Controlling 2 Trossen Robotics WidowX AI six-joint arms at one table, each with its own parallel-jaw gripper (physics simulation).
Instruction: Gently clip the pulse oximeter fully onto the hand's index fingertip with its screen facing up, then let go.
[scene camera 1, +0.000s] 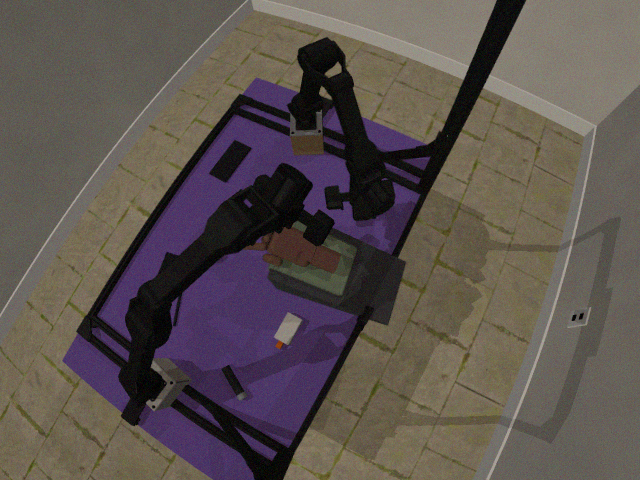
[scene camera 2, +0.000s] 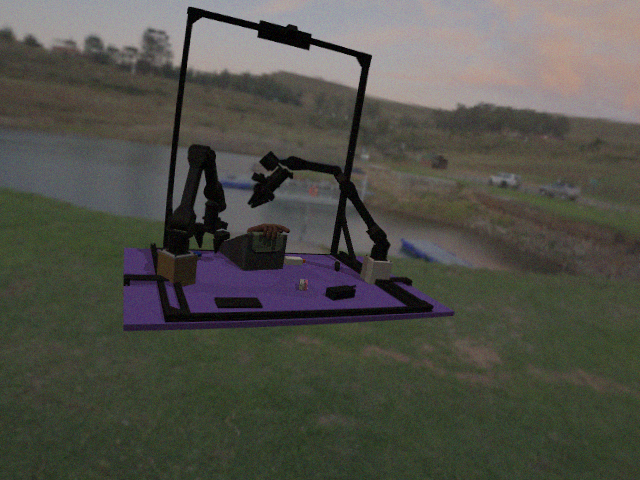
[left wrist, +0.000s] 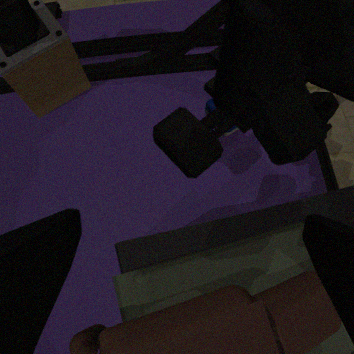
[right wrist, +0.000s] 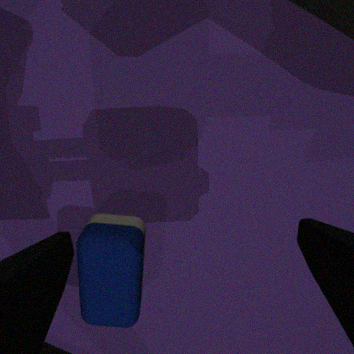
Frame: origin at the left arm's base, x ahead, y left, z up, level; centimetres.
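Seen in the pictures: left gripper, fingertip midpoint: (scene camera 1: 306, 203) (scene camera 2: 249, 206) (left wrist: 194, 223); right gripper, fingertip midpoint: (scene camera 2: 207, 250) (left wrist: 225, 137) (right wrist: 186, 236); left arm's base at its link origin: (scene camera 1: 151, 384) (scene camera 2: 378, 258); right arm's base at its link origin: (scene camera 1: 306, 121) (scene camera 2: 178, 252) (left wrist: 20, 31).
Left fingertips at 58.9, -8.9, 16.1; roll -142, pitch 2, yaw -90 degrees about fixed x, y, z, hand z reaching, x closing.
Note:
Offsets run from my left fingertips to a thing's top centre, as dx, dy, dz. "spot": to the spot under its first point.
The pulse oximeter @[+20.2, -5.9, -23.4] (right wrist: 111, 275) (left wrist: 211, 105) lies on the purple table, blue face up with a whitish edge; its screen cannot be made out. My right gripper (right wrist: 186, 236) (scene camera 2: 208, 245) is open above it, and in the right wrist view the oximeter shows close to the left-hand finger. The brown hand (scene camera 1: 305, 248) (scene camera 2: 268, 228) (left wrist: 200, 325) rests on a green pad @[spot: -3.4, -14.1, -16.6] (scene camera 1: 347, 268) on a dark grey sloped stand (scene camera 1: 382, 279) (scene camera 2: 242, 253). In scene camera 1, my left arm hides part of it. My left gripper (left wrist: 194, 223) (scene camera 2: 252, 204) is open and empty, high above the hand.
A white box @[-26.0, -9.8, -23.8] (scene camera 1: 288, 328) (scene camera 2: 293, 260) with an orange end and a black cylinder @[-46.2, -6.6, -23.9] (scene camera 1: 233, 382) (scene camera 2: 337, 265) lie beyond the stand. A flat black slab @[+6.7, +40.1, -25.9] (scene camera 1: 230, 160) (scene camera 2: 238, 302), a black case @[-34.0, +30.0, -23.1] (scene camera 2: 340, 292) and a small light block @[-20.9, +22.9, -23.5] (scene camera 2: 303, 284) are also on the table.

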